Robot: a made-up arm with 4 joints.
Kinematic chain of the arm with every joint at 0, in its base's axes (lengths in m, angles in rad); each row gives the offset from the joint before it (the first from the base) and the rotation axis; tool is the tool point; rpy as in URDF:
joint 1: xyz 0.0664 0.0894 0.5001 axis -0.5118 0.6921 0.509
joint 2: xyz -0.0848 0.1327 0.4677 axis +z
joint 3: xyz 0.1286 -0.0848 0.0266 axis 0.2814 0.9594 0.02
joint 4: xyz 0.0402 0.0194 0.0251 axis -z
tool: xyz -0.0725 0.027 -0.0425 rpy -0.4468 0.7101 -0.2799
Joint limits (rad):
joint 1: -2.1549..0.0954
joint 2: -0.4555..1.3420
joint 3: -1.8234..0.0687
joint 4: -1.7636..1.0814
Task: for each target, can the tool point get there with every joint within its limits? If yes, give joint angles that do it. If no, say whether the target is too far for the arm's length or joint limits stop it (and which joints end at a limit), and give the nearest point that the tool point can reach.
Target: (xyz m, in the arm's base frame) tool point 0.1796 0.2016 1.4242
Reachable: no: too far | nearest point 0.0890 0.2089 1.0643 | short by 0.371 m
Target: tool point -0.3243 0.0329 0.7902
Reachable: yes | joints -1.4712 0.0656 -0.3703 0.5920
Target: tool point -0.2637 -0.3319 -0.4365
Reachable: no: too far | nearest point -0.4053 0.1402 0.3623 | short by 0.939 m
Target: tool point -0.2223 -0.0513 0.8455
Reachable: yes | joints -0.9885 -0.0331 -1.5065 -0.8107
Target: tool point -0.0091 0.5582 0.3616
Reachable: no: joint limits stop it (at a limit: joint 1, joint 2) | nearest point -0.3915 0.1808 0.4212 | short by 0.541 m
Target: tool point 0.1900 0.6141 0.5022
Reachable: no: joint limits stop it (at a limit: joint 1, joint 2) | nearest point 0.0958 0.3886 0.9396 | short by 0.501 m
